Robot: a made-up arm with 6 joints. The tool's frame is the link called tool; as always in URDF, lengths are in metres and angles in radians. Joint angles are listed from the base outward.
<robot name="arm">
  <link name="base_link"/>
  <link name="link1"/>
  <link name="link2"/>
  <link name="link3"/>
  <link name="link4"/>
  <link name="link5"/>
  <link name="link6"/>
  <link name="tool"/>
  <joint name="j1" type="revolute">
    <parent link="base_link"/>
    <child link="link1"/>
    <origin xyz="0 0 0.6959" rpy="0 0 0"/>
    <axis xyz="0 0 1"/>
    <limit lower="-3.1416" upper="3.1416"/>
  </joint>
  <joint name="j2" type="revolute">
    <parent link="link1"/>
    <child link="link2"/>
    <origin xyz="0.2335 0 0" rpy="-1.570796 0 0"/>
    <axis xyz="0 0 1"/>
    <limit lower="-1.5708" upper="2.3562"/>
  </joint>
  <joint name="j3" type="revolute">
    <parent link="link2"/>
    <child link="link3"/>
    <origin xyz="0 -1.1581 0" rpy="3.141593 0 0"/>
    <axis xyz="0 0 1"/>
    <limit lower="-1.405" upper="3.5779"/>
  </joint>
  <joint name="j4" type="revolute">
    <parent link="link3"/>
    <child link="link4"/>
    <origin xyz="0 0.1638 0" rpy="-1.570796 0 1.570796"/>
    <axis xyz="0 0 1"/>
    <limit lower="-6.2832" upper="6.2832"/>
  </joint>
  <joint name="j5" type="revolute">
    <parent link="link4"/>
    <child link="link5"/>
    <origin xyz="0 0 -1.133" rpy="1.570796 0 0"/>
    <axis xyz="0 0 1"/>
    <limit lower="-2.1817" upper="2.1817"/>
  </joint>
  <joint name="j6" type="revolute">
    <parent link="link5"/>
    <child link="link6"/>
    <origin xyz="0 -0.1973 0" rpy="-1.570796 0 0"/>
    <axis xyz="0 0 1"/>
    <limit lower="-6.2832" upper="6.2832"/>
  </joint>
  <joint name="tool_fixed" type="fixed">
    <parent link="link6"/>
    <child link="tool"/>
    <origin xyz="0 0 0" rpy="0 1.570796 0"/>
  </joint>
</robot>
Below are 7 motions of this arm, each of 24 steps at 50 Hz.
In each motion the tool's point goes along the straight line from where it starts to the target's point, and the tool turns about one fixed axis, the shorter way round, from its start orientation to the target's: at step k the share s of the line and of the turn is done. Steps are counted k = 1, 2, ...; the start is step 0. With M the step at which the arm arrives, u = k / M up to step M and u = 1 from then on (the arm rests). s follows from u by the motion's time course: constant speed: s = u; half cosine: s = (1 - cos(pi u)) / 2; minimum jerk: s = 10 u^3 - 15 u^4 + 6 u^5.
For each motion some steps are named. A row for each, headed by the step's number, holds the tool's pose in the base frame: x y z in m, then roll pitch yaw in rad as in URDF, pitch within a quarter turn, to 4 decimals.
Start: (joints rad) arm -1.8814 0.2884 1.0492 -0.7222 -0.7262 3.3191
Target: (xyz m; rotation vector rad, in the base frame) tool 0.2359 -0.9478 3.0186 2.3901 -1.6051 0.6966
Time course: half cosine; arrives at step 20
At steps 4, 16, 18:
4: -0.3024 -1.3591 2.7635 -2.8289 -0.1891 -1.4050
16: 0.1791 -0.9912 2.9917 -2.9936 -0.4626 -1.2383
18: 0.2213 -0.9589 3.0117 -3.0115 -0.4852 -1.2203

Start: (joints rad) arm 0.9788 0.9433 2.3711 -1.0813 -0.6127 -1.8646
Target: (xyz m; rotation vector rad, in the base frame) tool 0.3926 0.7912 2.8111 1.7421 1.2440 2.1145
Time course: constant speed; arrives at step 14
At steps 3, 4, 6, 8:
3: 0.5652 1.0259 2.7024 1.9591 -0.8804 1.9430
4: 0.5495 1.0046 2.7123 1.9244 -0.8797 1.9568
6: 0.5181 0.9619 2.7321 1.8550 -0.8774 1.9841
8: 0.4867 0.9192 2.7518 1.7861 -0.8739 2.0110

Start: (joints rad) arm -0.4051 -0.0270 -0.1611 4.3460 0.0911 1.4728
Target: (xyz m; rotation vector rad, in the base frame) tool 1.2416 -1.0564 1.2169 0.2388 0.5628 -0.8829
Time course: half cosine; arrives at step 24
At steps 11, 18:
11: 1.3365 -0.8112 1.5645 0.2739 0.3733 -0.6418
18: 1.2662 -0.9929 1.3069 0.0544 0.5415 -0.8383

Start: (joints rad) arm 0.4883 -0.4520 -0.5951 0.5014 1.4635 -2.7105
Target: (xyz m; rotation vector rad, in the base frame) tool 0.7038 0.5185 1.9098 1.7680 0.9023 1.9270
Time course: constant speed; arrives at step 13
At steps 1, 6, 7, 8, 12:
1: 0.7616 0.5142 1.9058 1.5929 -0.9980 1.6254
6: 0.7375 0.5160 1.9075 1.5737 -0.9296 1.6966
7: 0.7327 0.5164 1.9078 1.5710 -0.9158 1.7098
8: 0.7279 0.5167 1.9081 1.5687 -0.9020 1.7227
12: 0.7086 0.5181 1.9095 1.5625 -0.8467 1.7718

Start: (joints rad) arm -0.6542 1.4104 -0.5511 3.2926 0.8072 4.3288
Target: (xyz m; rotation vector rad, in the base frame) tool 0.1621 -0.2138 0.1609 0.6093 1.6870 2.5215
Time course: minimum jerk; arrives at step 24
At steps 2, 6, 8, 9, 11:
2: 0.7098 -0.5717 -0.2993 1.8895 0.3725 2.6047
6: 0.6556 -0.5363 -0.2538 1.8274 0.3000 2.6113
8: 0.5971 -0.4980 -0.2046 1.7610 0.2223 2.6234
9: 0.5611 -0.4745 -0.1743 1.7203 0.1750 2.6333
11: 0.4802 -0.4216 -0.1063 1.6277 0.0703 2.6625

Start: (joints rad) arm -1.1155 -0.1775 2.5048 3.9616 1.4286 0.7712
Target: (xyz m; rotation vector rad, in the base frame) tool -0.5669 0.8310 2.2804 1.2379 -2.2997 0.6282
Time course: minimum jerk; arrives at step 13
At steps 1, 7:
1: -0.5790 0.8578 2.3229 -2.8355 -0.7313 -2.4515
7: -0.5721 0.8425 2.2987 -2.8897 -0.6697 -2.3182

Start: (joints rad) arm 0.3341 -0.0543 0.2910 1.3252 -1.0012 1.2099
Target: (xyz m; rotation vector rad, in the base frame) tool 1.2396 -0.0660 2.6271 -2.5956 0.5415 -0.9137
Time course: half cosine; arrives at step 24
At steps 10, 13, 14, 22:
10: 1.2627 0.1470 2.4766 -2.4469 -0.1987 -0.6181
13: 1.2556 0.0811 2.5231 -2.4946 -0.3080 -0.6084
14: 1.2532 0.0594 2.5385 -2.5110 -0.3439 -0.6039
22: 1.2402 -0.0602 2.6230 -2.6100 -0.5401 -0.5654

